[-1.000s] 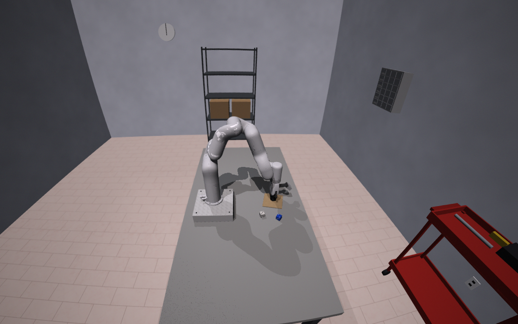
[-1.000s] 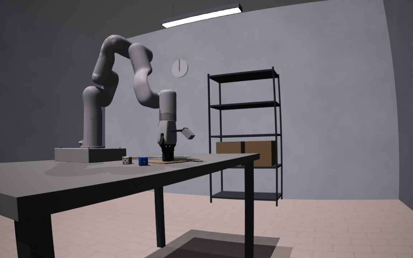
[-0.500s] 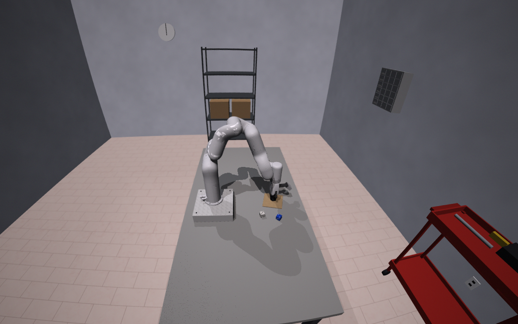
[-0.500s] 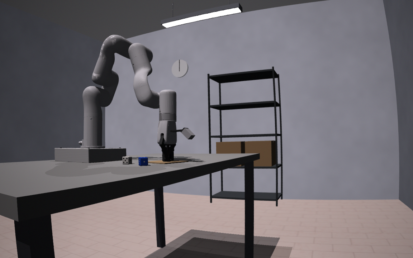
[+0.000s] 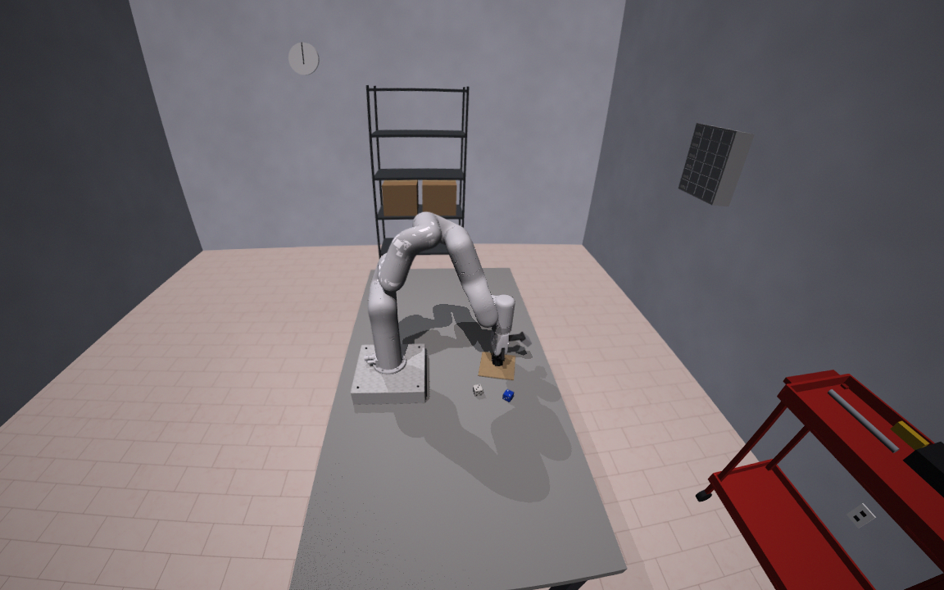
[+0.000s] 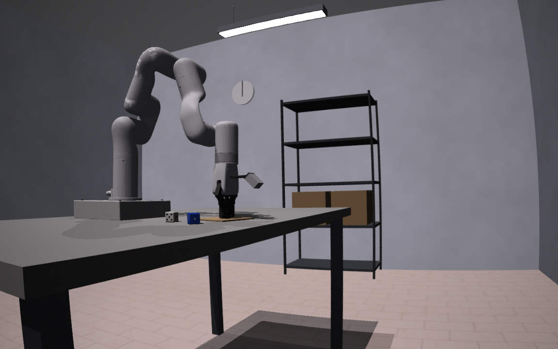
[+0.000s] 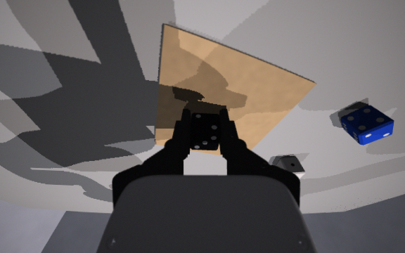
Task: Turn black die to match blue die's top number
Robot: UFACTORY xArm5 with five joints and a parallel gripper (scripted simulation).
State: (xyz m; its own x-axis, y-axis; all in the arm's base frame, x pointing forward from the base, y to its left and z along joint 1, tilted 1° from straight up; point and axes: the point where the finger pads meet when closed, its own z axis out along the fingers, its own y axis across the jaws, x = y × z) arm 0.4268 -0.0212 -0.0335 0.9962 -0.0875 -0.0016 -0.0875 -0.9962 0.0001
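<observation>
Right now the tan mat is 20 mm to the right of my hand, 20 mm below it and 10 mm behind it. Also, from my hand: blue die 190 mm to the right, 20 mm behind, 10 mm below; then white die 140 mm to the right, 120 mm behind, 10 mm below; then black die 10 mm below, 10 mm behind.
</observation>
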